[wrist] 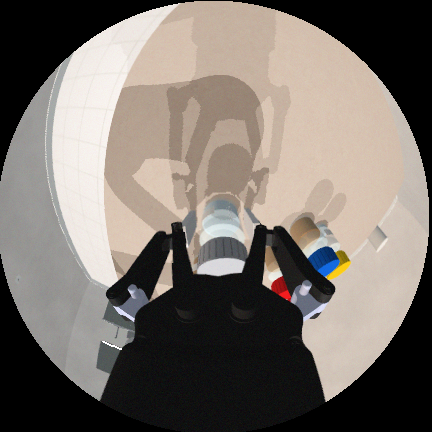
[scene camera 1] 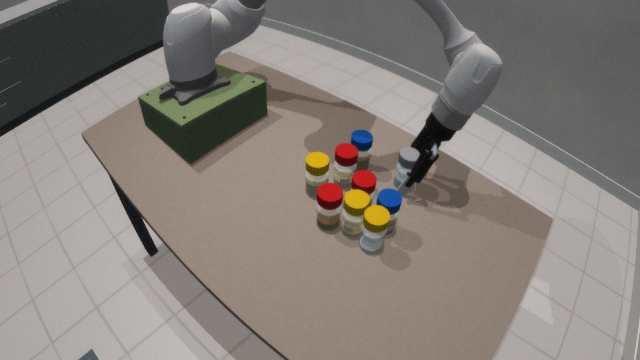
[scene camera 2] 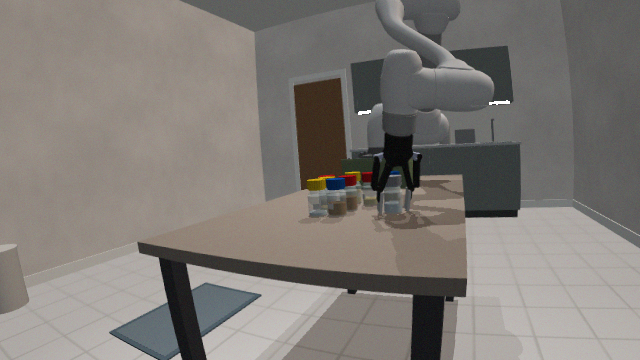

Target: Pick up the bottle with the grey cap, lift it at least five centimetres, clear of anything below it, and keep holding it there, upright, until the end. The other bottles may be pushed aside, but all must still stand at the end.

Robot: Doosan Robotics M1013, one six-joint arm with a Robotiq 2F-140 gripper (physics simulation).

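Places are measured from the arm's base along level axes (x back, y down, z right), in centimetres.
Where they show: gripper, fingertip midpoint: [wrist: 219, 216] [scene camera 1: 401, 182] [scene camera 2: 393, 210]; arm's base, link origin: [scene camera 1: 194, 86] [scene camera 2: 383, 159].
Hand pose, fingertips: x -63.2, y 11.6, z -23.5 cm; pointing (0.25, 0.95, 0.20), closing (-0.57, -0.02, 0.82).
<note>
Things, the pixels of their top centre, and the offset from my fingertips. Level surfaces: height alone.
- bottle with the grey cap, top centre: [wrist: 223, 273] [scene camera 1: 410, 153] [scene camera 2: 391, 175] dx -0.5, dy -10.0, dz -0.2 cm
- table, surface height: dy +0.5 cm
- red-capped bottle, top centre: [scene camera 1: 346, 150] [scene camera 2: 369, 172] dx +10.7, dy -10.0, dz +10.9 cm
- yellow-capped bottle, top centre: [scene camera 1: 377, 215] [wrist: 339, 270] [scene camera 2: 315, 179] dx -7.1, dy -10.0, dz +20.8 cm
The bottle with the grey cap [scene camera 1: 409, 157] [scene camera 2: 393, 193] [wrist: 221, 255] stands upright on the table [scene camera 1: 240, 190] [scene camera 2: 280, 245], apart from the other bottles. My gripper [scene camera 1: 404, 180] [scene camera 2: 394, 208] [wrist: 219, 216] is open, pointing down, with one finger on either side of this bottle. In scene camera 2, the fingertips are low beside its clear body, near the table, with a gap visible between the left finger and the bottle. In scene camera 1, one finger is partly hidden behind the bottle. The bottle is not gripped.
Several bottles stand upright nearby. A blue-capped bottle [scene camera 1: 389, 202] [scene camera 2: 336, 197] [wrist: 324, 261] is close to the gripper; another blue-capped bottle [scene camera 1: 361, 142] and a red-capped bottle [scene camera 1: 346, 156] stand towards the green base box [scene camera 1: 225, 131]. A yellow-capped bottle [scene camera 1: 376, 220] stands at the group's outer edge.
</note>
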